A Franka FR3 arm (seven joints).
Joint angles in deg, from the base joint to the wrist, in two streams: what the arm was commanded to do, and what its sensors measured. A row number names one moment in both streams.
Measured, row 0:
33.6 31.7 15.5 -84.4 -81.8 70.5 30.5
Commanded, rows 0 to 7:
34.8 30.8 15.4 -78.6 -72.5 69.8 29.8
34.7 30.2 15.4 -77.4 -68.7 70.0 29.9
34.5 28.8 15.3 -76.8 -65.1 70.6 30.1
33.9 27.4 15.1 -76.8 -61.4 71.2 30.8
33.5 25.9 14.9 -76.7 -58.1 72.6 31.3
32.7 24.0 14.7 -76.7 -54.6 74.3 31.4
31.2 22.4 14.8 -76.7 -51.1 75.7 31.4
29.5 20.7 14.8 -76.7 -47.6 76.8 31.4
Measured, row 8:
34.0 26.0 14.4 -76.0 -56.9 72.5 30.8
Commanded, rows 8 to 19:
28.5 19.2 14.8 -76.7 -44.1 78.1 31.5
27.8 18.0 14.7 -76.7 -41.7 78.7 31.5
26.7 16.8 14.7 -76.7 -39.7 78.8 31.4
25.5 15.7 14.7 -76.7 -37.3 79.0 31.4
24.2 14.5 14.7 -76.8 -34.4 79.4 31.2
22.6 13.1 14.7 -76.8 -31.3 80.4 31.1
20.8 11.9 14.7 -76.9 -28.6 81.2 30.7
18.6 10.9 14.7 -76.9 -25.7 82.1 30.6
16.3 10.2 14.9 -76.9 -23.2 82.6 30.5
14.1 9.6 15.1 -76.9 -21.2 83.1 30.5
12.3 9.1 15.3 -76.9 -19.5 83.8 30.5
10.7 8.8 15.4 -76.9 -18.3 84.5 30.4
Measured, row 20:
16.5 10.9 14.2 -75.4 -23.6 81.4 30.8
